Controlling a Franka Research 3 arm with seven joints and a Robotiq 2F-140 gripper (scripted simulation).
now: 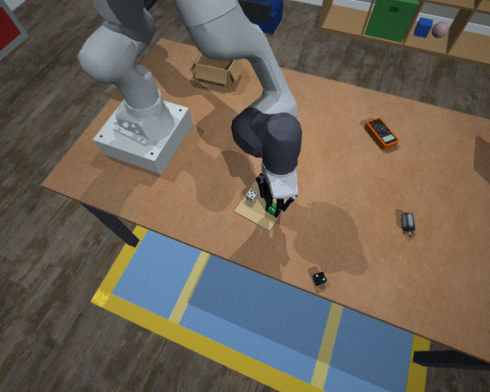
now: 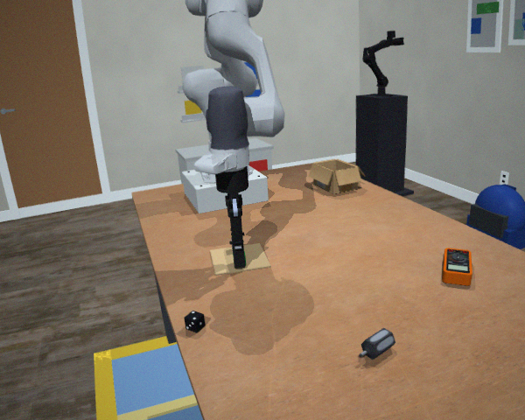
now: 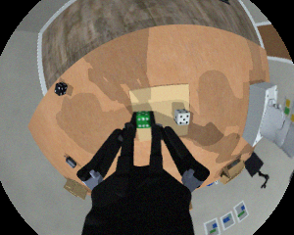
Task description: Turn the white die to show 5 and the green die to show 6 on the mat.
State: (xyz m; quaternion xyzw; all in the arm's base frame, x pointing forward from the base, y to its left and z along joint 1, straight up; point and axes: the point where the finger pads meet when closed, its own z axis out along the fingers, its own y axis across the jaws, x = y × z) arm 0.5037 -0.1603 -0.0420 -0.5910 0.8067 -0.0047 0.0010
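Now: the green die 20 mm below my hand. Also, from my hand: tan mat (40 mm behind, 20 mm to the left, 40 mm below); then black die (200 mm ahead, 170 mm to the right, 30 mm below); then white die (90 mm behind, 30 mm to the left, 20 mm below).
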